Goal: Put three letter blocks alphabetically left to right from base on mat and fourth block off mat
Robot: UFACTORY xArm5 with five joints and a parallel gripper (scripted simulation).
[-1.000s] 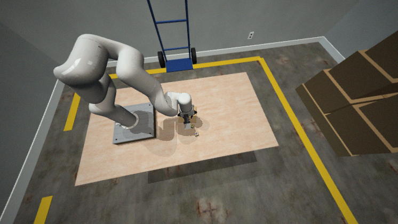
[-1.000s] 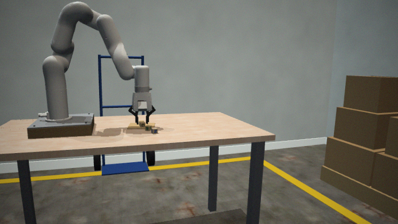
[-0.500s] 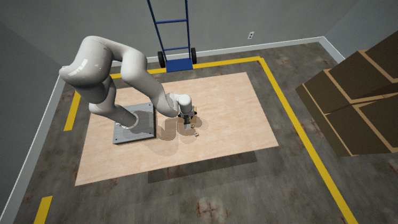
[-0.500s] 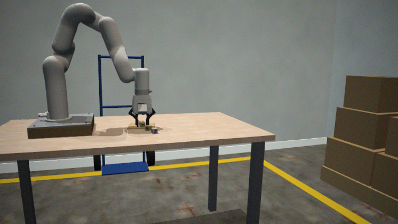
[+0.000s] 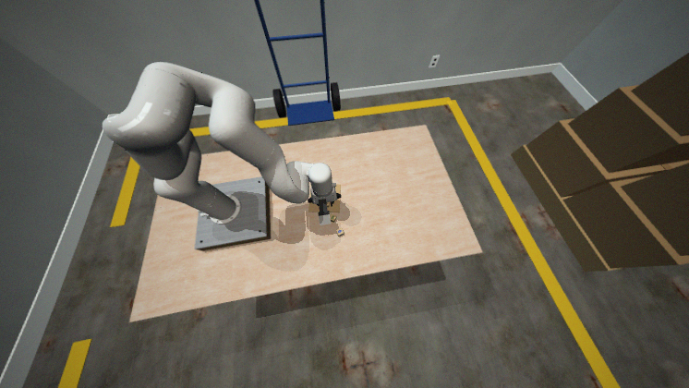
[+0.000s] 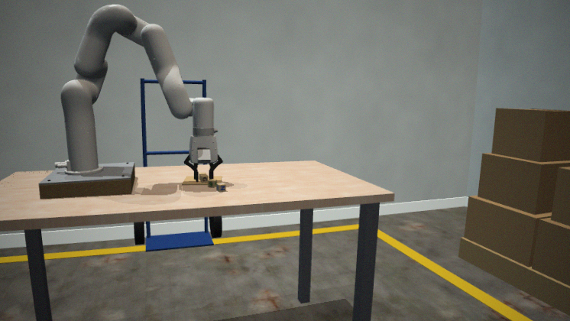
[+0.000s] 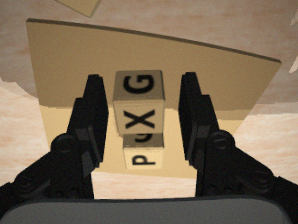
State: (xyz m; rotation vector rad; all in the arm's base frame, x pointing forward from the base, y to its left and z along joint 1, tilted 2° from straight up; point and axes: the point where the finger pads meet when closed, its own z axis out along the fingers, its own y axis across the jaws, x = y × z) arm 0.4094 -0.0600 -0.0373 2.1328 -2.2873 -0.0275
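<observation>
Now: the block 10 mm below my hand. The rest, counted from my hand: tan mat (40 mm to the left, 20 mm below).
</observation>
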